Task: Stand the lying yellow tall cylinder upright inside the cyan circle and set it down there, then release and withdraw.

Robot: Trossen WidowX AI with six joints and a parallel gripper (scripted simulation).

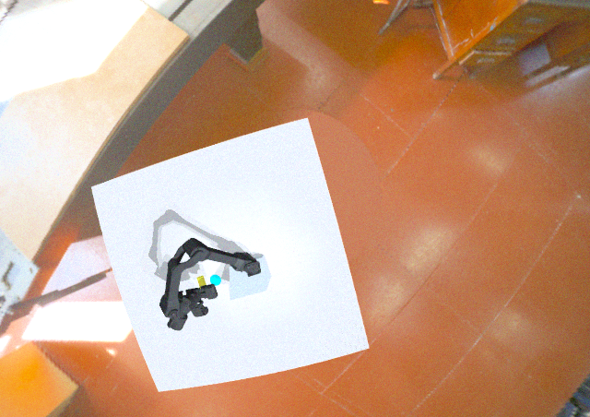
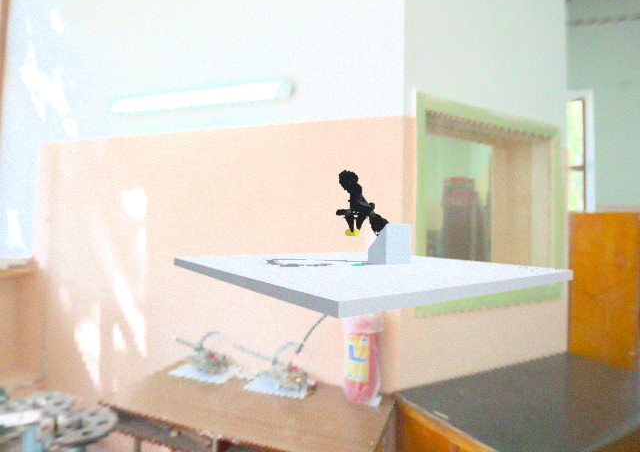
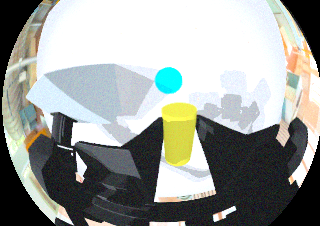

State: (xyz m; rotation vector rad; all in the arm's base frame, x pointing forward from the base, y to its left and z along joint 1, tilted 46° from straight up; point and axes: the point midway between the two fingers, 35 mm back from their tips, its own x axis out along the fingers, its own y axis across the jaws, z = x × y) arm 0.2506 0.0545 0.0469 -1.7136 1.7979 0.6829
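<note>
My gripper tip is 20 mm to the right of the cyan circle and 140 mm above it. Also, from my gripper tip: yellow tall cylinder: 20 mm to the right.
</note>
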